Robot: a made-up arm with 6 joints.
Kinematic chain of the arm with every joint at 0, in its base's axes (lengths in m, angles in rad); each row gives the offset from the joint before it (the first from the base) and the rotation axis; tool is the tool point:
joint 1: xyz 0 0 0.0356 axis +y
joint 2: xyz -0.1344 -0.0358 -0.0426 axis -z
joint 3: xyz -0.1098 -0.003 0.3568 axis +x
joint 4: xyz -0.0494 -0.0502 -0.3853 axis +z
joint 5: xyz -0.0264 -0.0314 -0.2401 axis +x
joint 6: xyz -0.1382 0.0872 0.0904 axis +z
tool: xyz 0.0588 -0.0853 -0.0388
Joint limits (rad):
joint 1: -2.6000..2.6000
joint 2: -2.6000..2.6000
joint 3: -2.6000..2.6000
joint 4: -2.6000..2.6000
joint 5: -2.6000..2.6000
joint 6: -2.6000..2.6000
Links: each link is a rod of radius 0.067 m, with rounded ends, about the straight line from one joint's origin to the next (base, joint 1, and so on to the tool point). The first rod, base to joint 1, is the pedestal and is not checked.
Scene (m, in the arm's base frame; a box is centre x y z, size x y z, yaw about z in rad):
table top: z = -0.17
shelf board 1: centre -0.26 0.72 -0 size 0.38 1.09 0.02 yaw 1.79
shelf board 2: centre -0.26 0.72 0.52 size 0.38 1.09 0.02 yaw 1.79
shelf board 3: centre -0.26 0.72 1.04 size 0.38 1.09 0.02 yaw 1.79
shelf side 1: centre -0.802 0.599 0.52 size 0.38 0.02 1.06 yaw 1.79
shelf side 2: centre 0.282 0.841 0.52 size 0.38 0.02 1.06 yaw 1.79
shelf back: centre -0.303 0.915 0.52 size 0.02 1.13 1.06 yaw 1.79
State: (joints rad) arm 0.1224 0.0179 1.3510 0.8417 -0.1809 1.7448
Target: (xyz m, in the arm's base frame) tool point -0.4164 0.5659 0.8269
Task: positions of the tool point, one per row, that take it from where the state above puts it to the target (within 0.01 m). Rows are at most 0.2 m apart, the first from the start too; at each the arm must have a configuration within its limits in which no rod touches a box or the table.
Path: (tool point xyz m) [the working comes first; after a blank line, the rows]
Joints at the target: 0.1219 -0.0697 2.2328 0.7266 -1.0078 2.2247
Straight joint move there: touches shelf board 2.

1: -0.5057 0.4263 0.2902
2: -0.5428 0.2813 0.3527
3: -0.5316 0.1284 0.4092
4: -0.4806 -0.0182 0.4406
5: -0.4063 -0.1450 0.4345
6: -0.4287 -0.0321 0.5645
7: -0.4245 0.0913 0.6689
8: -0.3965 0.2036 0.7536
9: -0.3543 0.2875 0.8269
10: -0.3937 0.3927 0.8321
11: -0.4139 0.4891 0.8296
12: -0.4164 0.5659 0.8269

